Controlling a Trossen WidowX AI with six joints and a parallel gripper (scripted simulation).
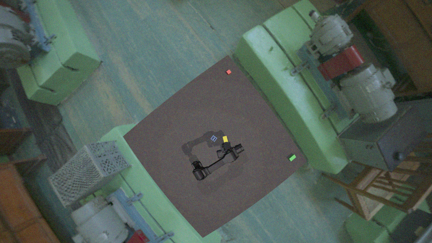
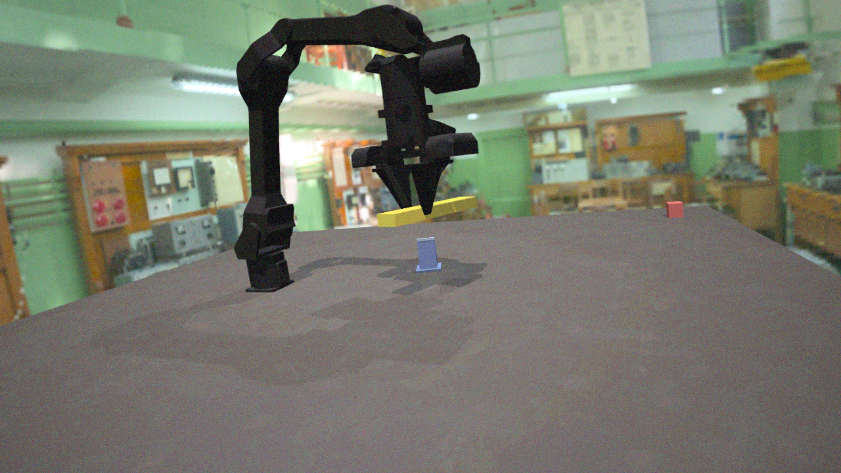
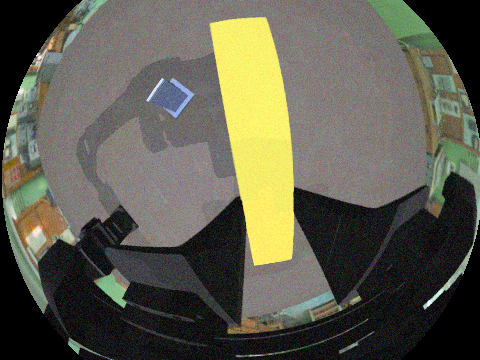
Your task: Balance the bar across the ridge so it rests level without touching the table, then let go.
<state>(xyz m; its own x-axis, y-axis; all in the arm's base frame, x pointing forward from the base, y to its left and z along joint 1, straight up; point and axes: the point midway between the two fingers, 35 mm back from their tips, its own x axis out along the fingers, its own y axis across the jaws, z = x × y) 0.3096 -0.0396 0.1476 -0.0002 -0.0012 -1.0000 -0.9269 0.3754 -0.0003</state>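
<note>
Now: the bar 10 mm ahead of my gripper tip and 30 mm to the left of it. Also, from my gripper tip: red cube (430 mm ahead, 540 mm to the left, 100 mm below); then green block (430 mm ahead, 460 mm to the right, 100 mm below).
</note>
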